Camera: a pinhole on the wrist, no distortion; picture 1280 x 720 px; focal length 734.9 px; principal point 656.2 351.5 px. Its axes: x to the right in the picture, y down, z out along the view. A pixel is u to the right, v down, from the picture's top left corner.
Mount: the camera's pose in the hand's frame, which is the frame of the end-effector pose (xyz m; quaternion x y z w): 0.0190 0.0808 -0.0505 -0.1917 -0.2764 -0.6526 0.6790
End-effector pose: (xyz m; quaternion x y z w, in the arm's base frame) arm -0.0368 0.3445 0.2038 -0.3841 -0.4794 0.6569 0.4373
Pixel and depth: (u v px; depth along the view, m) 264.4 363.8 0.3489
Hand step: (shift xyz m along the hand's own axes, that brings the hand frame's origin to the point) -0.0180 0.4430 0.1037
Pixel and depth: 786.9 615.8 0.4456
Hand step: 0.1219 0.3077 0.3599
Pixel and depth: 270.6 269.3 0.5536
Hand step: -0.1104 0.6466 0.1899
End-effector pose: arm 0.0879 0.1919 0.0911 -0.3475 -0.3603 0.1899 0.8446
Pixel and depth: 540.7 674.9 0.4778
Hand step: 0.1682 0.4518 0.2933
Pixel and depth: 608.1 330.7 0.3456
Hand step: -0.0338 0.3123 0.2018
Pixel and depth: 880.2 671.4 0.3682
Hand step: 0.1314 0.2339 0.3207
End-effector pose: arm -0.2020 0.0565 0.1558 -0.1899 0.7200 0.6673 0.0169
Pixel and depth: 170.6 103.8 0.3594
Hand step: -0.1451 0.4802 0.0669
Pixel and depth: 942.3 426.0 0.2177
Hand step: 0.0133 0.1515 0.1732
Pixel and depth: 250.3 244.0 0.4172
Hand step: -0.0927 0.5151 0.1220
